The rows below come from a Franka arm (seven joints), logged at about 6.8 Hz.
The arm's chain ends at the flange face. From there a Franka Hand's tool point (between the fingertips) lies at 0.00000 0.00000 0.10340 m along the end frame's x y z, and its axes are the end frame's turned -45 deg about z.
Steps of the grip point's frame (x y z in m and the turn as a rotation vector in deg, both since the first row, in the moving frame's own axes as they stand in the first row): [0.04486, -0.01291, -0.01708, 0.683, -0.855, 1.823]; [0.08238, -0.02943, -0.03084, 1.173, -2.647, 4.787]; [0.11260, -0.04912, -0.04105, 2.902, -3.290, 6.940]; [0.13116, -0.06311, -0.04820, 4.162, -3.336, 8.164]
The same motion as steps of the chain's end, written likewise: [0.02456, -0.04104, -0.01706, -0.122, -1.088, 1.823]; [0.04239, -0.08074, -0.03071, -1.042, -2.701, 4.787]; [0.05279, -0.11437, -0.04075, -0.274, -4.378, 6.940]; [0.05757, -0.13564, -0.04775, 0.584, -5.302, 8.164]
